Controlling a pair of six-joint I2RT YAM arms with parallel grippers.
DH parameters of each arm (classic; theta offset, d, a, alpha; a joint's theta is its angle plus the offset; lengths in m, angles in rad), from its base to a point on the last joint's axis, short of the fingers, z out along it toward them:
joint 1: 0 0.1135 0.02 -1.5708
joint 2: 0 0 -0.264 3.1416
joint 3: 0.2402 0 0.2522 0
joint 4: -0.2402 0 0.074 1.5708
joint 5: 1.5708 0 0 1.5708
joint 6: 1.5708 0.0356 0 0
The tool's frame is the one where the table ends.
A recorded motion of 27 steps. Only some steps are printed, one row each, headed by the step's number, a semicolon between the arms.
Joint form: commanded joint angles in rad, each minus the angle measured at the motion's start. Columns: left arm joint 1, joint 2, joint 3, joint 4, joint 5, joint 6; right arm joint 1, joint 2, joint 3, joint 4, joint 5, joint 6.
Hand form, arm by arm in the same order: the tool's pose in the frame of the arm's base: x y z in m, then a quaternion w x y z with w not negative. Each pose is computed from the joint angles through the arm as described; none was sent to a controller.
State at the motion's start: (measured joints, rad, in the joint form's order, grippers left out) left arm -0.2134 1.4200 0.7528 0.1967 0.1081 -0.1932; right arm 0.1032 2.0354 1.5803 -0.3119 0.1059 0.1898
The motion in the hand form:
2: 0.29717 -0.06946 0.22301 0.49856 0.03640 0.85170 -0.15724; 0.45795 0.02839 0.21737 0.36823 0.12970 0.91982 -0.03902
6: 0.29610 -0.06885 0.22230 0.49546 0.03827 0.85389 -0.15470; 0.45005 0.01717 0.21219 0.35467 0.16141 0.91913 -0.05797
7: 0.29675 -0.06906 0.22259 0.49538 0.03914 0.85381 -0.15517; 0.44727 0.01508 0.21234 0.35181 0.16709 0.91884 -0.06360
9: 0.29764 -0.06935 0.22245 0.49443 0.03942 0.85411 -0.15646; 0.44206 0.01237 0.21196 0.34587 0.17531 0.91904 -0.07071
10: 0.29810 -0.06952 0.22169 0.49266 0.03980 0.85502 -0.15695; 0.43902 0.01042 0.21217 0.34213 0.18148 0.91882 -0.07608
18: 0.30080 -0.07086 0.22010 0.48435 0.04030 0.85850 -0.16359; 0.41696 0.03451 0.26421 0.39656 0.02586 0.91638 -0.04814
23: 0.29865 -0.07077 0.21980 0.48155 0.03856 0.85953 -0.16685; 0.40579 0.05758 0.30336 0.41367 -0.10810 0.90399 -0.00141
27: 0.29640 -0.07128 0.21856 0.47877 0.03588 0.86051 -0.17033; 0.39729 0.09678 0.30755 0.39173 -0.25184 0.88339 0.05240
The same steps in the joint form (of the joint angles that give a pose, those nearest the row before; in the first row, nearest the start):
2: -0.0025 -0.0137 0.0013 -0.0187 0.0098 -0.0093; -0.0243 0.0033 0.0152 -0.0837 0.1153 0.0842
6: -0.0013 -0.0170 -0.0008 -0.0287 0.0096 -0.0032; -0.0447 -0.0145 -0.0227 -0.0999 0.1547 0.1214
7: -0.0013 -0.0147 0.0023 -0.0294 0.0113 -0.0022; -0.0481 -0.0231 -0.0327 -0.1065 0.1659 0.1272
9: -0.0013 -0.0105 0.0057 -0.0300 0.0141 -0.0031; -0.0525 -0.0383 -0.0525 -0.1174 0.1798 0.1374
10: -0.0013 -0.0069 0.0069 -0.0313 0.0159 -0.0031; -0.0558 -0.0472 -0.0620 -0.1269 0.1906 0.1451
18: -0.0021 0.0088 0.0190 -0.0425 0.0298 -0.0101; -0.0054 -0.1999 -0.0988 -0.0983 0.0740 -0.1125
23: -0.0028 0.0010 0.0128 -0.0482 0.0339 -0.0171; 0.0395 -0.2542 -0.0243 -0.1809 -0.0855 -0.2944
27: -0.0059 -0.0051 0.0039 -0.0490 0.0355 -0.0270; 0.1242 -0.2421 0.0219 -0.2636 -0.2386 -0.4613

